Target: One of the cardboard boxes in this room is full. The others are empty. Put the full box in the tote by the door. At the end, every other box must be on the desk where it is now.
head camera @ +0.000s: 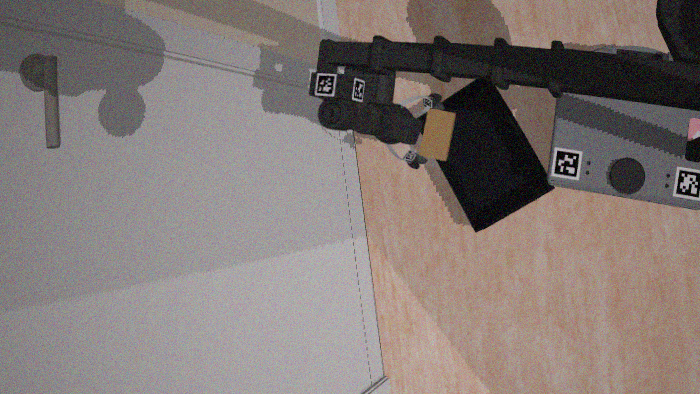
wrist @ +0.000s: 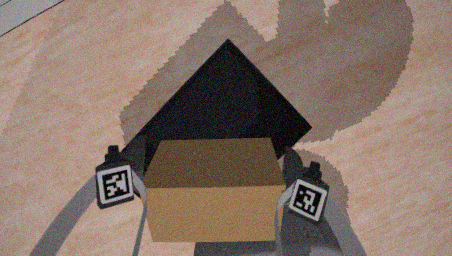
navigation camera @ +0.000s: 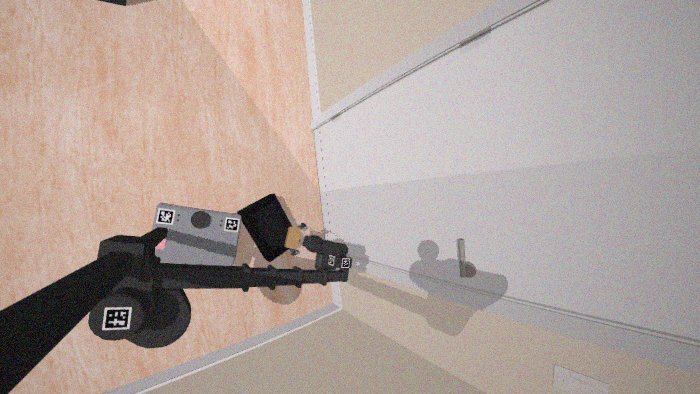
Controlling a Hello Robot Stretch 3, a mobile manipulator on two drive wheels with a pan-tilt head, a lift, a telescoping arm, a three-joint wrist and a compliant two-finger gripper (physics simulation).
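Frame: origin at the robot's base, x left, y back, z up, level; centimetres.
Seen in the pictures: gripper, fingertip midpoint: (head camera: 429,132) (navigation camera: 296,238); robot's base at its link origin: (head camera: 625,174) (navigation camera: 200,218).
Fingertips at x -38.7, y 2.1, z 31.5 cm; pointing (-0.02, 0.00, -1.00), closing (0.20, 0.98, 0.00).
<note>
Offsets run from my fingertips to a thing's middle. "*": to the spot under its first point.
A small tan cardboard box {dx +2.0, dy -0.2, dz +0.5 cm} (head camera: 439,135) (navigation camera: 293,237) (wrist: 215,212) is between the two fingertips of my gripper (head camera: 425,131) (navigation camera: 299,239) (wrist: 214,159), which is shut on it. The black tote {dx +5.1, dy -2.5, dz -26.4 cm} (head camera: 500,160) (navigation camera: 267,225) (wrist: 225,95) stands on the floor. In the head and navigation views the box overlaps the tote's edge nearest the door. In the wrist view the box hides the tote's near part. The tote's inside is dark, and its contents cannot be made out. The box's height above the tote is hard to tell. The desk and other boxes do not show.
The white door (head camera: 175,320) (navigation camera: 500,125) with a bar handle {* dx -26.8, dy -3.4, dz +61.4 cm} (head camera: 52,110) (navigation camera: 461,257) stands close beside the gripper. My grey base (head camera: 595,130) (navigation camera: 200,245) is right against or very near the tote's corner. My black arm (head camera: 470,62) (navigation camera: 225,278) stretches towards the door; a wall meets the floor beyond it.
</note>
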